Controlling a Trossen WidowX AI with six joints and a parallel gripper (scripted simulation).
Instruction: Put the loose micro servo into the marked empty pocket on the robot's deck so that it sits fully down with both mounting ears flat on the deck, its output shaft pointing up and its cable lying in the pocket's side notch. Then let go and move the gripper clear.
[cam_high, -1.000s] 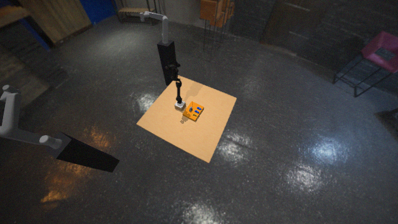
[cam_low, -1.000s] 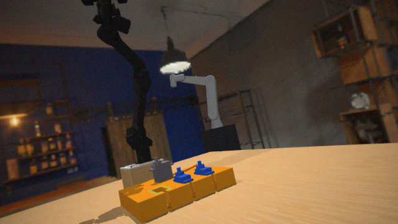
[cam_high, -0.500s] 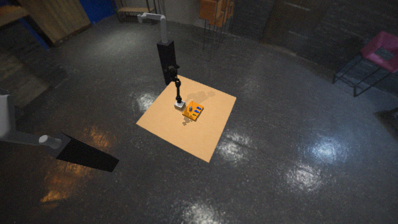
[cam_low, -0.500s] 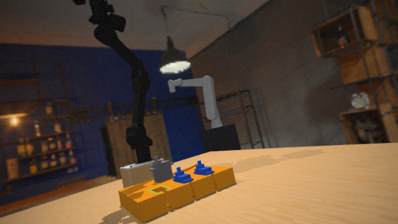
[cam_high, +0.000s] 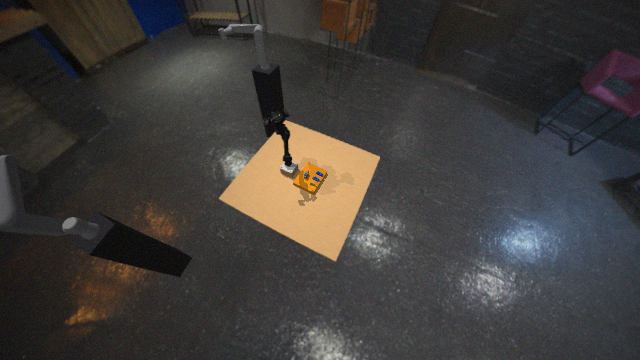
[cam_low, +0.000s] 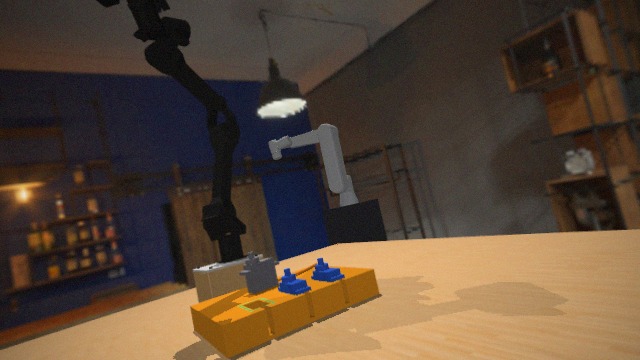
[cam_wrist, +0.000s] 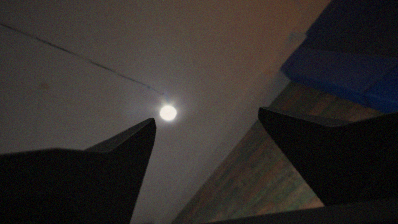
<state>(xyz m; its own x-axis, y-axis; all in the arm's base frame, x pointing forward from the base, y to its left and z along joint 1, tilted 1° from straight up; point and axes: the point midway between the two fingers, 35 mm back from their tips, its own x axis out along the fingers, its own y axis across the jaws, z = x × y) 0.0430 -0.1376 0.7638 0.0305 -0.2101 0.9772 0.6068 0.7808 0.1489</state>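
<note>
Right now my gripper tip is 190 mm short of the orange deck, 110 mm to the right of it and 880 mm above it.
</note>
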